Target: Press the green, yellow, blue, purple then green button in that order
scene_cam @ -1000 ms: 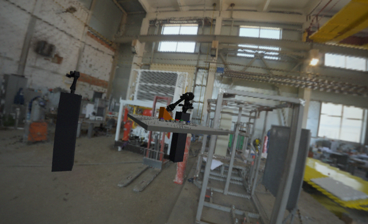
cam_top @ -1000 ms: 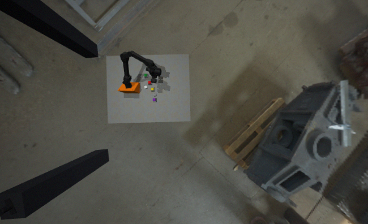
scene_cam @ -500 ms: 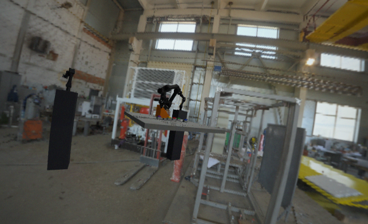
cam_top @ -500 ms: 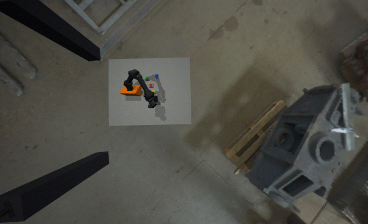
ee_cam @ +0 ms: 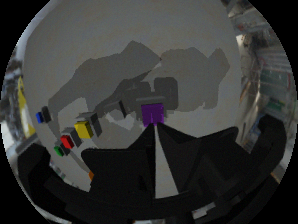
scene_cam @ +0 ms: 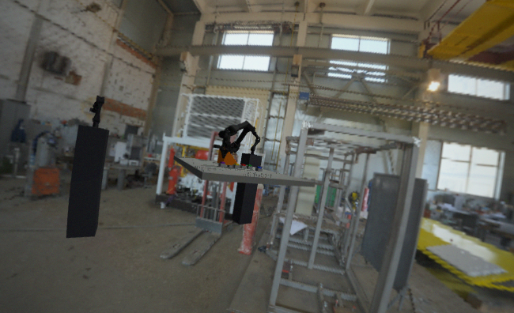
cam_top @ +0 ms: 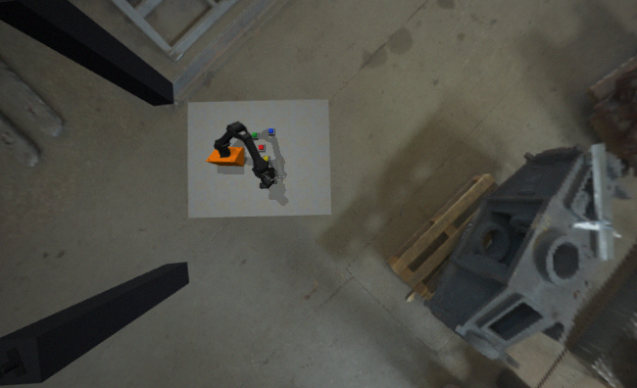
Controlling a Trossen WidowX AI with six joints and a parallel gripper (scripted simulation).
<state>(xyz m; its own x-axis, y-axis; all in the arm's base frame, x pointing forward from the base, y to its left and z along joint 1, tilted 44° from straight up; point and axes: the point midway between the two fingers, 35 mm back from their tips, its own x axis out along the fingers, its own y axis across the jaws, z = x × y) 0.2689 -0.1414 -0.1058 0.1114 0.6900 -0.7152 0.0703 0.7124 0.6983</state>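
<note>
The purple button lies 4 cm below my gripper tip. Round my gripper tip: red button: 4 cm behind, 23 cm to the left, 4 cm below; then green button: 8 cm behind, 33 cm to the left, 4 cm below; then yellow button: 1 cm behind, 14 cm to the left, 4 cm below.
</note>
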